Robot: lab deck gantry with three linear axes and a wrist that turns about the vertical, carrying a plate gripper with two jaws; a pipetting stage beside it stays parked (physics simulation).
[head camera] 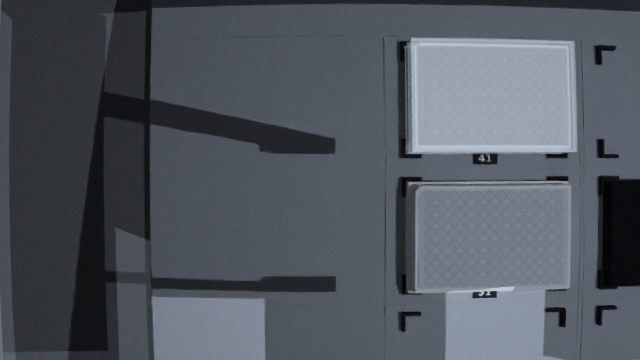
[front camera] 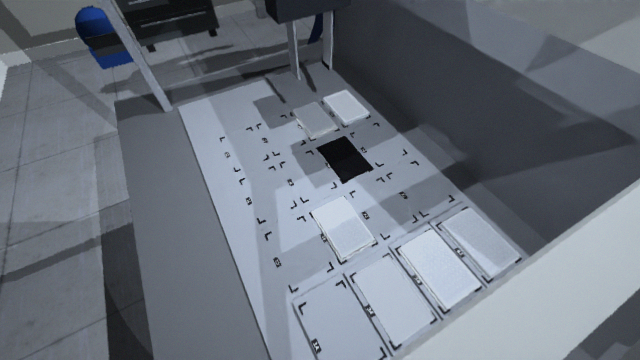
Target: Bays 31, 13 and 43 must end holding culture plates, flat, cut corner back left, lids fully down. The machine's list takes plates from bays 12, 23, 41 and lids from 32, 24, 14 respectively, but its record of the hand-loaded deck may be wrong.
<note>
I see a black lid [front camera: 347, 162], a grey wall [front camera: 540, 122] and a bay 31 [head camera: 395, 205].
</note>
